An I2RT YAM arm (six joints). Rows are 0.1 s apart.
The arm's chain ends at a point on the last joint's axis. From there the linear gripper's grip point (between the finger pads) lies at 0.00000 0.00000 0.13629 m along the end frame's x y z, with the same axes.
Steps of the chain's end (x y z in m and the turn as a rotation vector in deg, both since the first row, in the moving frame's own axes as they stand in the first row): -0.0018, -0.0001, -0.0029, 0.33, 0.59, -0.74; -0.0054, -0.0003, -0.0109, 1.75, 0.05, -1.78; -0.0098, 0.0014, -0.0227, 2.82, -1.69, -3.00; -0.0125, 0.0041, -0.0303, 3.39, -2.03, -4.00; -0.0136, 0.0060, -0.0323, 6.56, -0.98, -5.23; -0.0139, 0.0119, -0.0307, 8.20, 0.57, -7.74
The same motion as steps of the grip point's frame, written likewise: -0.0004, -0.0009, -0.0029, 0.33, 0.59, -0.74; -0.0053, -0.0045, -0.0110, 1.75, 0.05, -1.78; -0.0140, -0.0052, -0.0229, 2.82, -1.69, -3.00; -0.0176, -0.0038, -0.0306, 3.39, -2.03, -4.00; -0.0166, -0.0094, -0.0332, 6.56, -0.98, -5.23; -0.0139, -0.0076, -0.0321, 8.20, 0.57, -7.74
